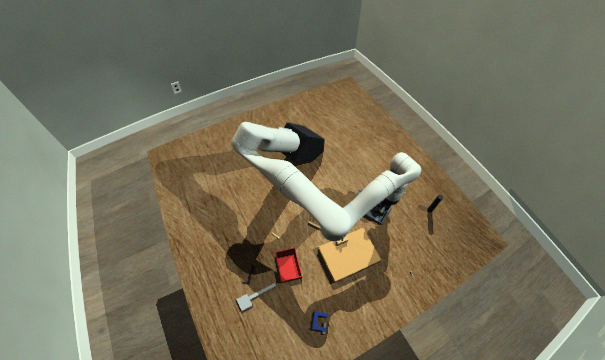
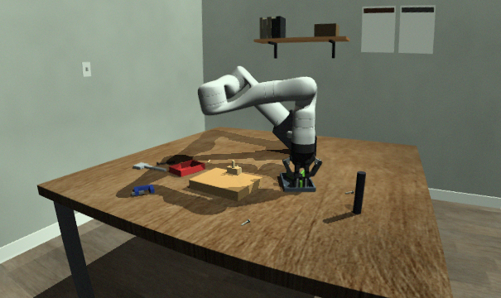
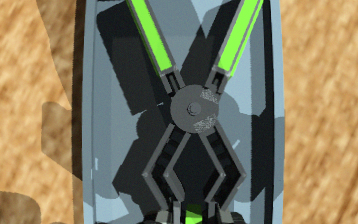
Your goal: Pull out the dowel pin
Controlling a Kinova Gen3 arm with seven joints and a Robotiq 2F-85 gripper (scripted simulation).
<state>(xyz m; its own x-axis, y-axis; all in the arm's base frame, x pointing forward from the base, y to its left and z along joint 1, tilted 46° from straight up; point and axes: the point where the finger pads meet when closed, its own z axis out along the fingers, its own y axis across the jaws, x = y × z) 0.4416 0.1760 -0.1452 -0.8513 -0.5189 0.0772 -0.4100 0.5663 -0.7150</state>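
My gripper is now 5 cm past the blue-grey tray, 3 cm to the left of it and 2 cm above it. Round my hand: small wooden block (24 cm to the right, 4 cm ahead, 2 cm above); then dowel pin (24 cm to the right, 4 cm ahead, 3 cm above); then black cylinder (20 cm to the left, 10 cm ahead, 4 cm above).
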